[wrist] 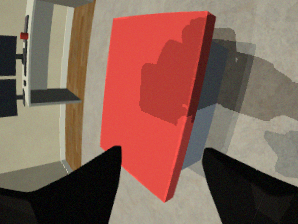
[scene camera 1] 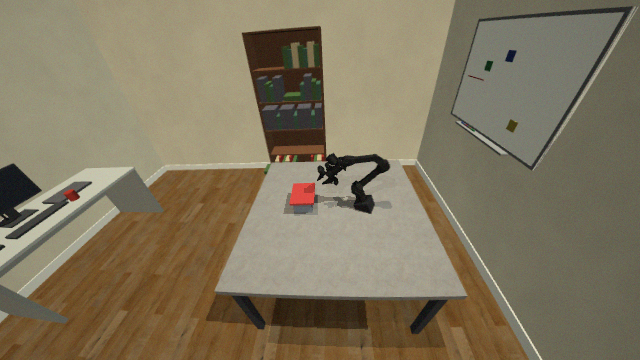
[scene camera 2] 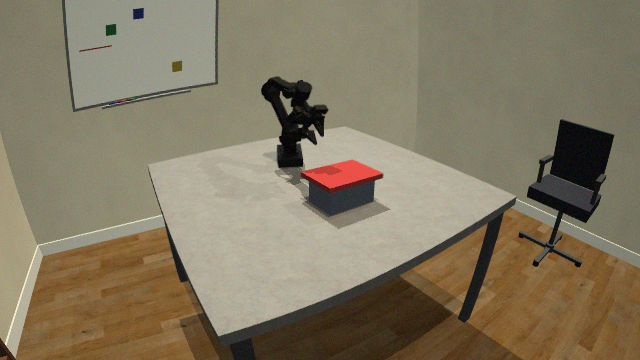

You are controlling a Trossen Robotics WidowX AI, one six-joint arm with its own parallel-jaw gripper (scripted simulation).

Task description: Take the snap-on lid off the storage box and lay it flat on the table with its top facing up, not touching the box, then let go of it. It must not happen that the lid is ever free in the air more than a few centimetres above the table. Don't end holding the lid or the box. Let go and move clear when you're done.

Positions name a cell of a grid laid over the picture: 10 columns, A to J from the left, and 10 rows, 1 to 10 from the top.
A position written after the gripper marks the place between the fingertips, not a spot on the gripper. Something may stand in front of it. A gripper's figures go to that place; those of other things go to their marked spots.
Labels:
The gripper (wrist: F7) is 10 cm from the lens. A storage box (wrist: H3) is 27 cm from the lens.

